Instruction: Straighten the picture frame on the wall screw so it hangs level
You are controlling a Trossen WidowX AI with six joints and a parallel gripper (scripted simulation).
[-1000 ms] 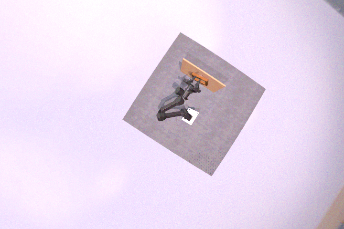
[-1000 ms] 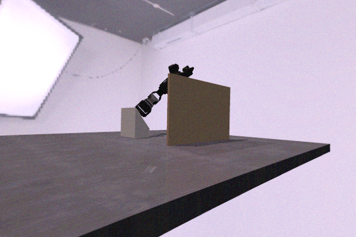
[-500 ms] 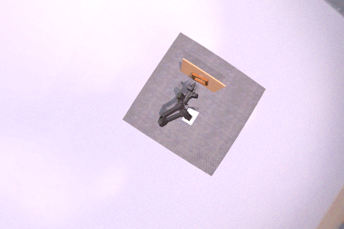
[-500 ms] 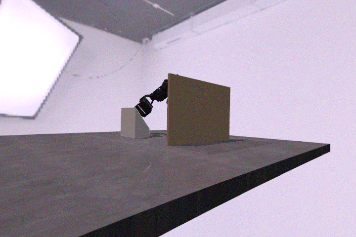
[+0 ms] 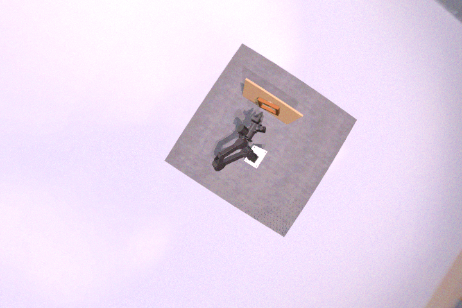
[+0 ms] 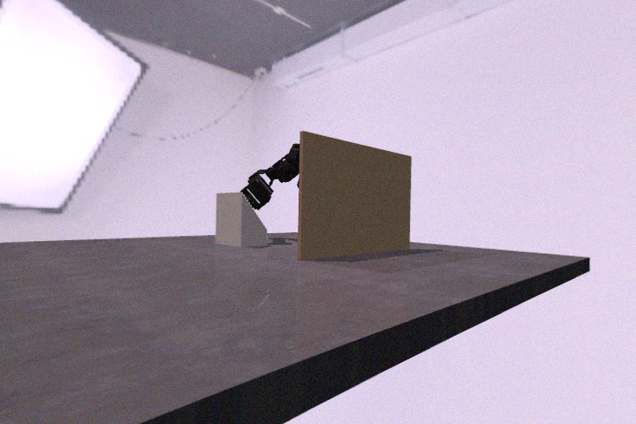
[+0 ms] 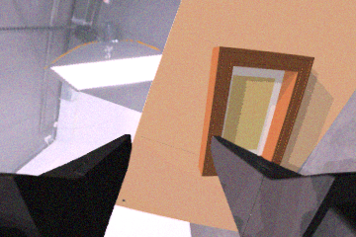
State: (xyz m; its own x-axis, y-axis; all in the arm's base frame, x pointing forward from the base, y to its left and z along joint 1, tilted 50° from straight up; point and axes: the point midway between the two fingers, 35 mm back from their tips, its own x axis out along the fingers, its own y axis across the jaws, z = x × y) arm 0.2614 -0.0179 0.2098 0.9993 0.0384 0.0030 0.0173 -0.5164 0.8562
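My gripper tip is 120 mm short of the picture frame, 10 mm to the left of it and 110 mm above it. Round my gripper tip: wall board: 130 mm ahead, 120 mm below.
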